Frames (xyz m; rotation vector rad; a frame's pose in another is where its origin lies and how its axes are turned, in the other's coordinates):
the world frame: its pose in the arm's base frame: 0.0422 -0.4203 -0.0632 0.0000 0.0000 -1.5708
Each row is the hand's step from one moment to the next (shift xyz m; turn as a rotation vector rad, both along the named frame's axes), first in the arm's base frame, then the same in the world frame.
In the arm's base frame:
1: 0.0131 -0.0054 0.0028 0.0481 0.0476 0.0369
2: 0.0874 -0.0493 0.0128 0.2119 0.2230 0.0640
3: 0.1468 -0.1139 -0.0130 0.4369 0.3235 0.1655
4: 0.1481 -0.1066 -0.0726 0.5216 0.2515 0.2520
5: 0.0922 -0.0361 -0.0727 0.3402 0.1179 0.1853
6: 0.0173 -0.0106 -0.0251 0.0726 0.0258 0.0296
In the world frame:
1: 0.0054 0.0131 0.0028 -0.0476 0.0481 0.0369
2: 0.0493 0.0874 0.0128 -0.2230 0.2119 0.0640
3: 0.1139 0.1468 -0.0130 -0.3235 0.4369 0.1655
4: 0.1066 0.1481 -0.0726 -0.2515 0.5216 0.2520
5: 0.0361 0.0922 -0.0727 -0.1179 0.3402 0.1853
6: 0.0106 0.0173 -0.0251 -0.0258 0.0726 0.0296

